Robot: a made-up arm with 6 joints. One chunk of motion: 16 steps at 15 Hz.
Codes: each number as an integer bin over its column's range. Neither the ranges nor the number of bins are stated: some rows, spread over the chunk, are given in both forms.
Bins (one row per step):
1: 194 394 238 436 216 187
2: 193 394 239 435 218 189
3: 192 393 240 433 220 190
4: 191 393 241 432 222 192
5: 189 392 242 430 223 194
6: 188 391 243 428 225 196
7: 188 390 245 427 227 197
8: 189 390 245 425 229 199
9: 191 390 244 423 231 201
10: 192 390 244 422 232 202
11: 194 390 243 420 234 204
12: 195 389 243 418 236 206
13: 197 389 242 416 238 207
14: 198 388 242 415 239 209
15: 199 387 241 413 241 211
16: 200 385 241 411 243 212
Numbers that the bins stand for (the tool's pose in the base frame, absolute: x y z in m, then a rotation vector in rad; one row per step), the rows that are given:
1: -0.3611 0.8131 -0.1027 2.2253 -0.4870 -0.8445
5: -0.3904 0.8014 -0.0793 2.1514 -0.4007 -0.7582
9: -0.3787 0.7896 -0.0675 2.0651 -0.3021 -0.6719
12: -0.3552 0.7838 -0.0734 2.0034 -0.2404 -0.6103
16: -0.3258 0.7603 -0.0851 1.9171 -0.1541 -0.5363
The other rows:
2: -0.3669 0.8131 -0.0969 2.2130 -0.4623 -0.8199
3: -0.3728 0.8072 -0.0910 2.1884 -0.4377 -0.8075
4: -0.3787 0.8072 -0.0851 2.1760 -0.4130 -0.7829
6: -0.3963 0.7955 -0.0734 2.1267 -0.3760 -0.7336
7: -0.3963 0.7896 -0.0616 2.1144 -0.3514 -0.7212
8: -0.3904 0.7896 -0.0616 2.0897 -0.3267 -0.6966
10: -0.3728 0.7896 -0.0675 2.0527 -0.2897 -0.6596
11: -0.3611 0.7896 -0.0734 2.0281 -0.2651 -0.6349
13: -0.3434 0.7838 -0.0793 1.9788 -0.2158 -0.5979
14: -0.3376 0.7779 -0.0793 1.9664 -0.2034 -0.5733
15: -0.3317 0.7720 -0.0851 1.9418 -0.1788 -0.5486

